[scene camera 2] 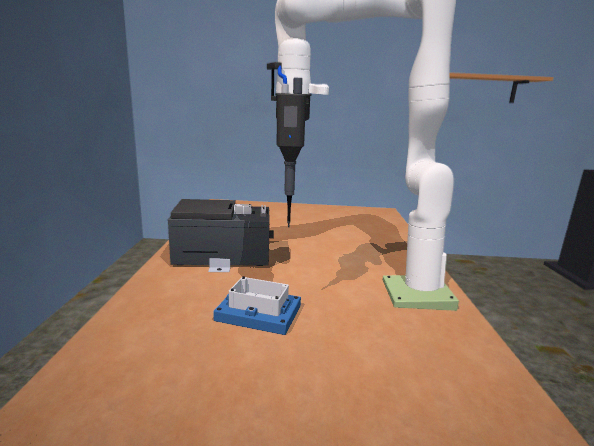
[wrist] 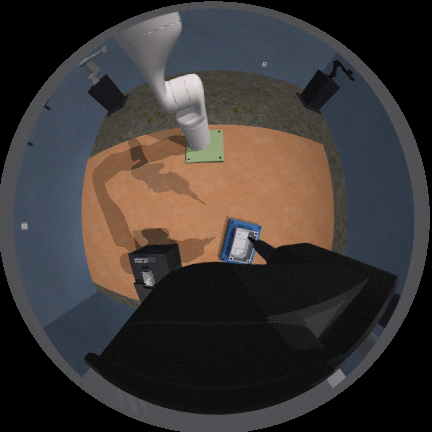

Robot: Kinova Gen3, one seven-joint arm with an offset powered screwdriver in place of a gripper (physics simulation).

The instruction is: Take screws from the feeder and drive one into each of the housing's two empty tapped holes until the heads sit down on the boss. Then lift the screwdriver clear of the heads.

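Observation:
The screwdriver (scene camera 2: 289, 226) (wrist: 250, 239) points straight down in scene camera 2, its bit tip in the air to the right of the feeder. In the wrist view the tip overlaps one end of the housing. Whether a screw sits on the tip is too small to tell. The dark box-shaped feeder (scene camera 2: 215, 242) (wrist: 167, 257) stands at the back left, with light metal parts on top. The light grey, open-topped housing (scene camera 2: 255, 303) (wrist: 240, 246) sits upright in a blue fixture (scene camera 2: 247, 321) (wrist: 227, 246). Dark spots show at its corners; I cannot tell screw heads from empty holes.
A small light bracket (scene camera 2: 219, 265) stands at the feeder's front foot. The arm's green base plate (scene camera 2: 425, 302) (wrist: 212, 156) lies on the right side of the table in scene camera 2. A wall shelf (scene camera 2: 500, 77) and a dark pedestal (scene camera 2: 580, 235) are farther right.

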